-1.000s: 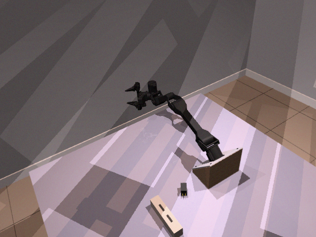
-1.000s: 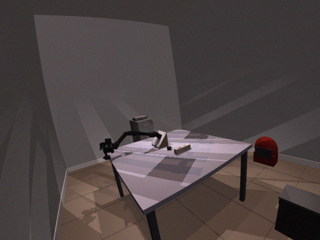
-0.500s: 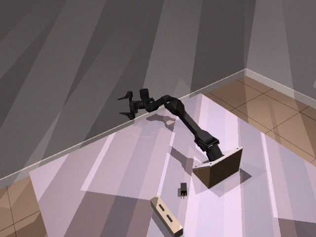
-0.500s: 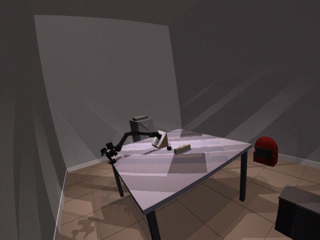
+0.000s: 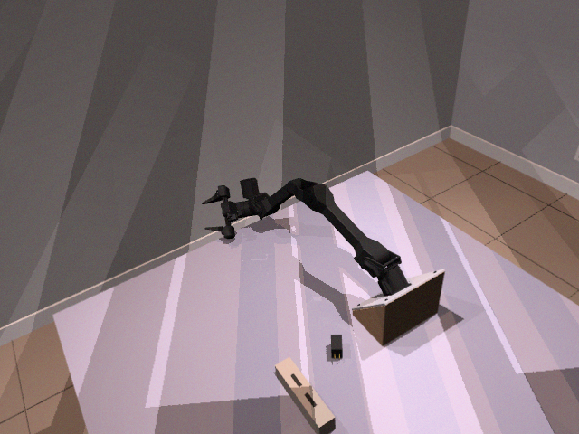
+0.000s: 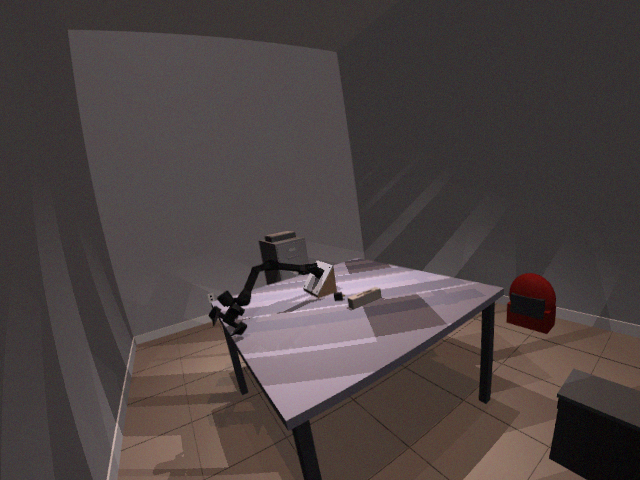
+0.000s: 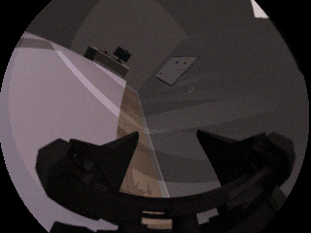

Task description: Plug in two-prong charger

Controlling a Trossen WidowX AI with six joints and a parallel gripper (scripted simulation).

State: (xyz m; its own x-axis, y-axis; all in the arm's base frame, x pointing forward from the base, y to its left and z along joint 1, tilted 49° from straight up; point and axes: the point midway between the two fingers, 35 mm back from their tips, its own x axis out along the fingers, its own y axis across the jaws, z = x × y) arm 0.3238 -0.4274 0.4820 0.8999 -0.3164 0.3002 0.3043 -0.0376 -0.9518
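Now: gripper tip 680 mm to the right of the dark two-prong charger, 140 mm past it and 70 mm above it.
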